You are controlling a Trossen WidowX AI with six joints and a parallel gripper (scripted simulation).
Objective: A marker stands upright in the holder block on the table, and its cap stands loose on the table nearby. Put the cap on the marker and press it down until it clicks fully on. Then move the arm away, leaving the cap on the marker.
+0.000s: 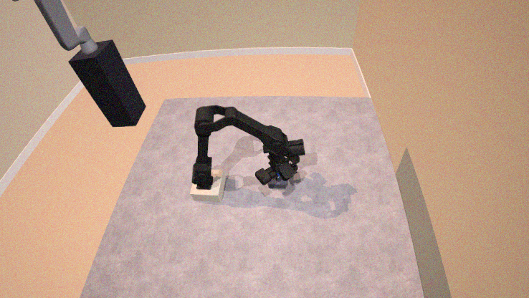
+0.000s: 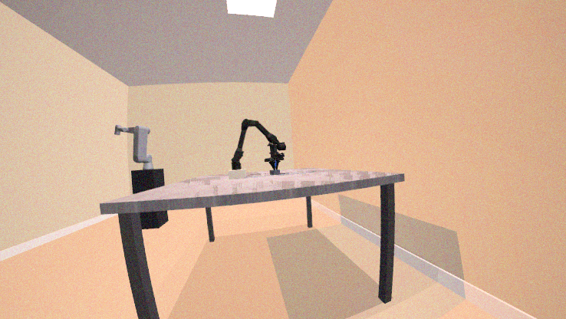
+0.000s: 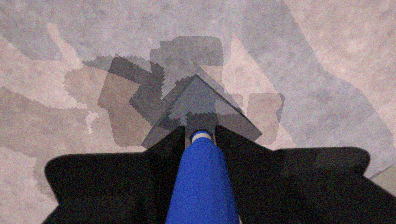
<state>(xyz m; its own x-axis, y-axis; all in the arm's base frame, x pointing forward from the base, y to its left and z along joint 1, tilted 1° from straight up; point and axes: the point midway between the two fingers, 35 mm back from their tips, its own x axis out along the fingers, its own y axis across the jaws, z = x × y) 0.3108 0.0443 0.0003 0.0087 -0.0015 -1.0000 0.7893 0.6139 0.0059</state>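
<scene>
Right now my gripper tip is 10 mm to the right of the pale ring, 10 mm below it and 10 mm past it. Round my gripper tip: holder block 20 mm below, 10 mm to the left, 10 mm behind; blue cap 50 mm above, 10 mm to the left.
</scene>
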